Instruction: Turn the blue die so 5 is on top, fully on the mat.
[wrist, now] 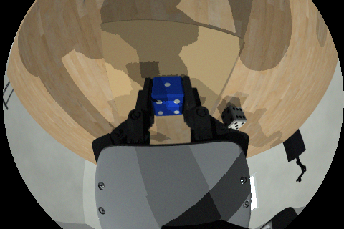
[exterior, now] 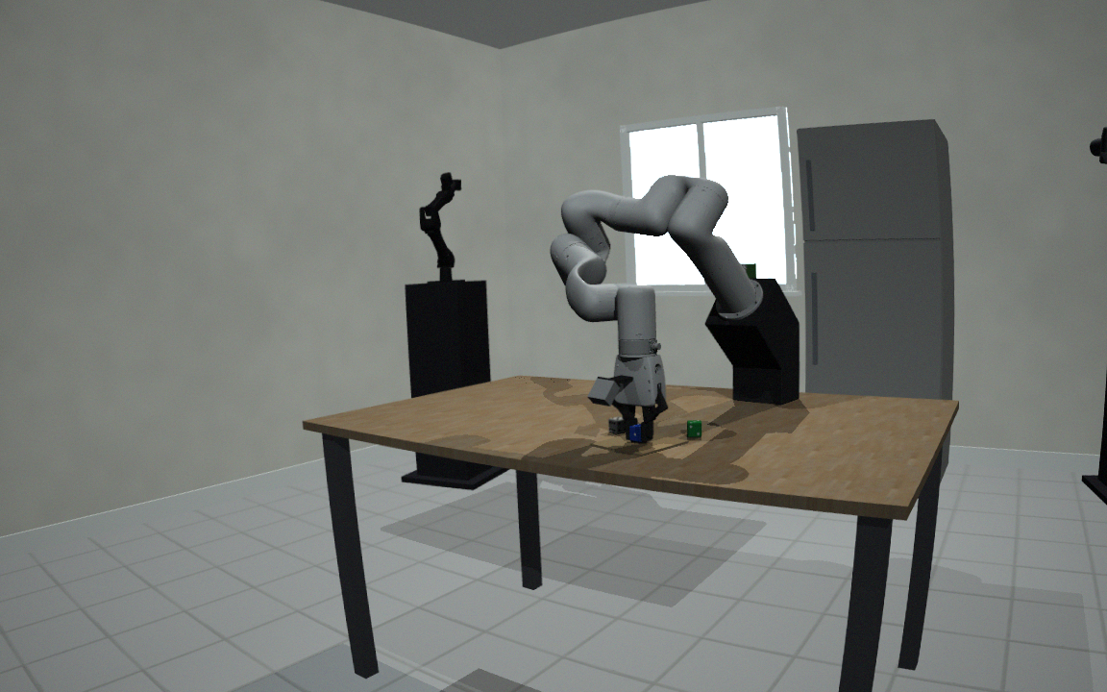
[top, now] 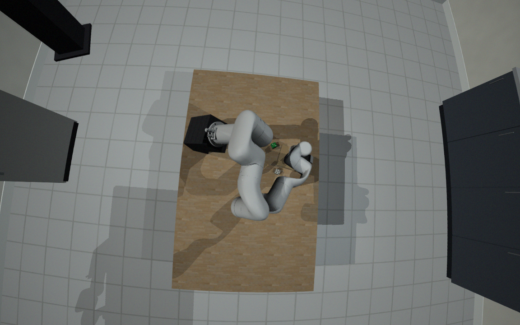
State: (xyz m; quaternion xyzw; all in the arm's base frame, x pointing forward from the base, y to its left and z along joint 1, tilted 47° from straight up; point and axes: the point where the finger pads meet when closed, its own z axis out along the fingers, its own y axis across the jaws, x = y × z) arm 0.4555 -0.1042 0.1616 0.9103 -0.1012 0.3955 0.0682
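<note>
My gripper is now 10 mm above the blue die. From my hand the other things lie so: white die (100 mm behind, 80 mm to the right, 10 mm below); then tan mat (30 mm below); then green die (90 mm behind, 90 mm to the left, 10 mm below).
</note>
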